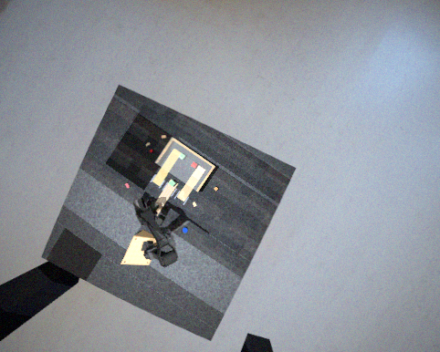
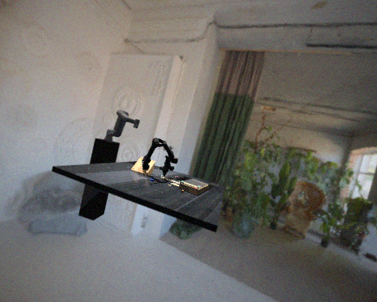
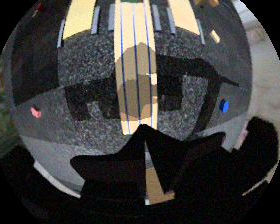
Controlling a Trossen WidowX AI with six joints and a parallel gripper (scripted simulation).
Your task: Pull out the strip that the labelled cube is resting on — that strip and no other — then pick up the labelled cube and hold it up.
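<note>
Now: the strip 10 cm ahead of my gripper tip, 3 cm to the right of it and 2 cm below it.
</note>
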